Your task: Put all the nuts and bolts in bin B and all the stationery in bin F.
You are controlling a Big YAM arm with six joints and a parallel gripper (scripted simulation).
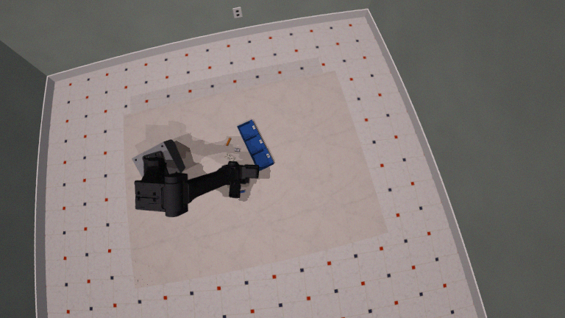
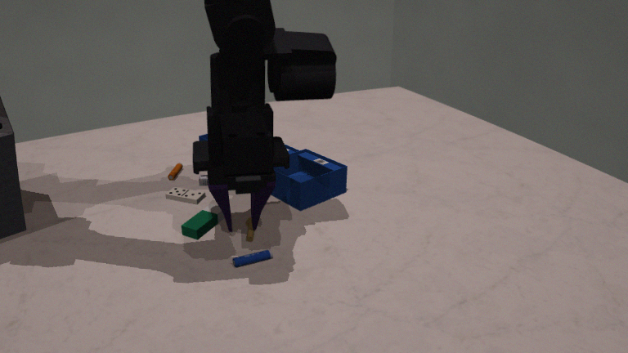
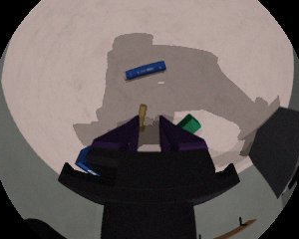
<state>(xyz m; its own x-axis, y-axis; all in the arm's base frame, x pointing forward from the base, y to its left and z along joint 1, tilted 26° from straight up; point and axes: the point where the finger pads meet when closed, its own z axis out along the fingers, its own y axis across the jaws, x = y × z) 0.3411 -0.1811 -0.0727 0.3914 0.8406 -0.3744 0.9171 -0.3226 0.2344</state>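
Right now my hand is 1 cm short of the brass bolt and 1 cm above it. Also, from my hand: white domino (2 cm behind, 13 cm to the left, 1 cm below); then green block (2 cm behind, 5 cm to the left, 1 cm below); then blue cylinder (2 cm behind, 6 cm to the right, 1 cm below).
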